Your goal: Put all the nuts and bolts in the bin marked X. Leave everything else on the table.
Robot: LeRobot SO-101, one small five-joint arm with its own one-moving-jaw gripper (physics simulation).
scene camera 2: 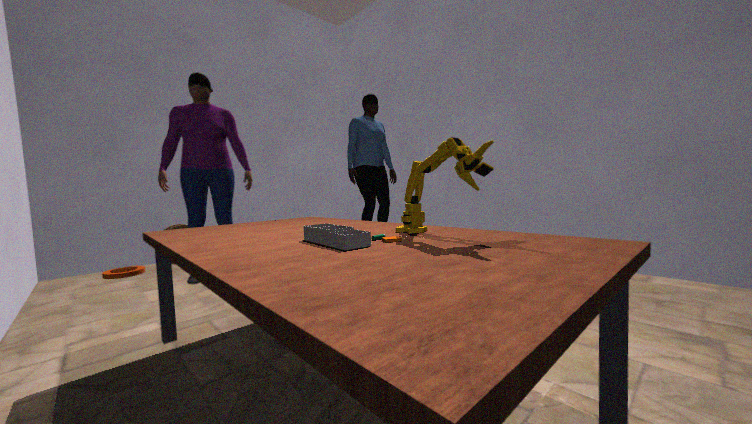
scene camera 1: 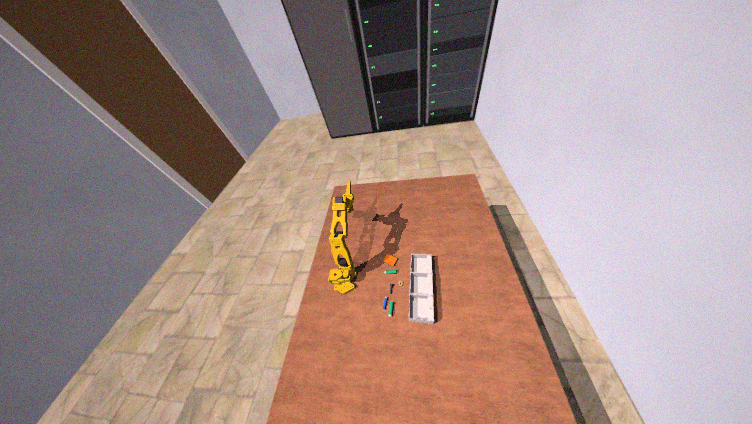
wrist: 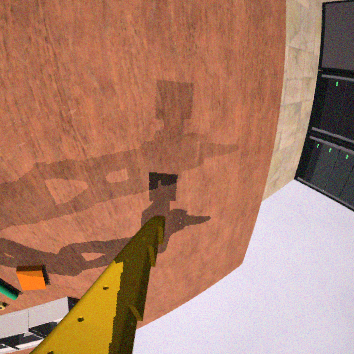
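Where they show: hand, its tool point: (scene camera 2: 478, 188) (scene camera 1: 352, 208) (wrist: 163, 226); arm's base, origin of its link: (scene camera 2: 407, 232) (scene camera 1: 350, 280).
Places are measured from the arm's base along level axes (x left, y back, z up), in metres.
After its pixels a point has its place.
A dark bolt (scene camera 1: 391, 288) {x -0.035, y -0.178, z 0.009 m} lies on the table between the arm's base and the grey three-compartment bin tray (scene camera 1: 422, 320) {x -0.152, y -0.289, z 0.034 m} (scene camera 2: 337, 240) {x 0.056, y -0.343, z 0.021 m} (wrist: 34, 317) {x 0.032, y -0.257, z 0.024 m}. A small brass-coloured ring, which looks like a nut (scene camera 1: 400, 283) {x -0.014, y -0.214, z 0.008 m} (wrist: 3, 305) {x -0.006, y -0.215, z 0.006 m}, lies between the bolt and the tray. The X mark cannot be read in any view. My gripper (scene camera 1: 349, 195) (scene camera 2: 485, 165) is fully open and empty, raised high above the table, far from the parts and the tray. In the wrist view one notched jaw shows; the moving jaw is out of the picture.
An orange block (scene camera 1: 390, 259) {x 0.091, y -0.172, z 0.010 m} (scene camera 2: 391, 239) {x 0.104, y -0.185, z 0.008 m} (wrist: 31, 278) {x 0.095, y -0.167, z 0.010 m} lies beside a green cylinder (scene camera 1: 390, 272) {x 0.031, y -0.173, z 0.012 m} (scene camera 2: 378, 237) {x 0.042, y -0.180, z 0.007 m} (wrist: 8, 289) {x 0.042, y -0.175, z 0.009 m}. A blue cylinder (scene camera 1: 385, 302) {x -0.088, y -0.155, z 0.009 m} and a second green cylinder (scene camera 1: 390, 309) {x -0.114, y -0.176, z 0.013 m} lie near the tray's other end. Two people stand behind the table.
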